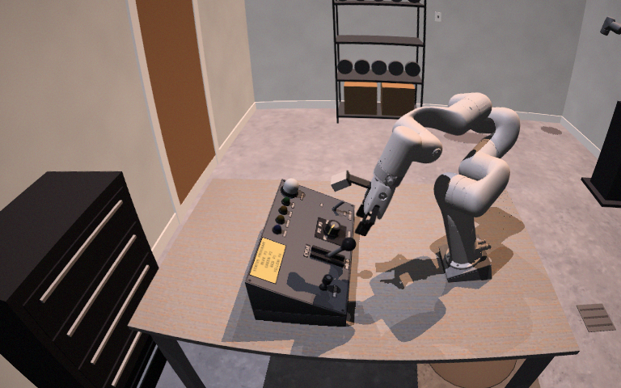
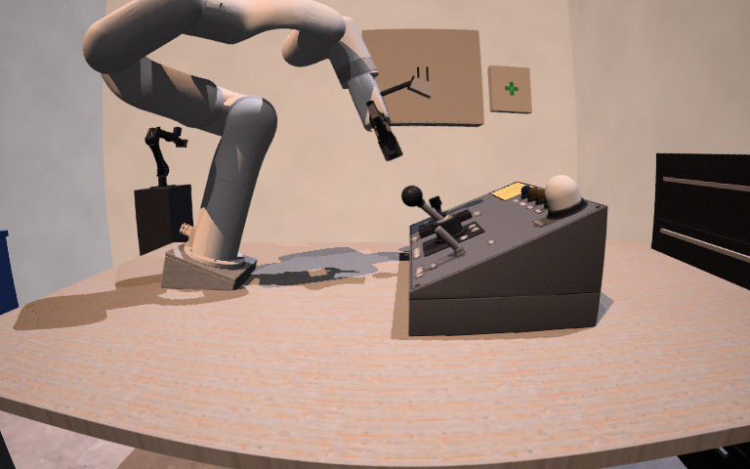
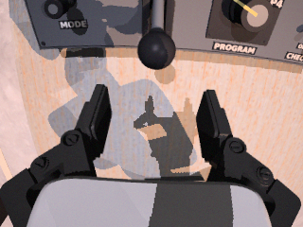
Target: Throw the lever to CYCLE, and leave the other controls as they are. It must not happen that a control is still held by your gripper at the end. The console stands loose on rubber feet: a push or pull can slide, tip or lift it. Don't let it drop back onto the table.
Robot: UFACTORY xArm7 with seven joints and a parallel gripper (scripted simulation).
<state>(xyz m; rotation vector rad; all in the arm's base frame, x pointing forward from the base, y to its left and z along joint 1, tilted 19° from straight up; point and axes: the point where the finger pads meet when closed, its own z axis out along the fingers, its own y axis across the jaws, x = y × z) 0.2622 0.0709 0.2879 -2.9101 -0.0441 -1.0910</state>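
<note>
The dark grey console lies 140 mm below my hand, 130 mm ahead of it and 60 mm to the right of it. Also, from my hand: small mode toggle (120 mm to the left, 120 mm below, 80 mm ahead); then program rotary knob (120 mm below, 100 mm to the right, 100 mm ahead).
</note>
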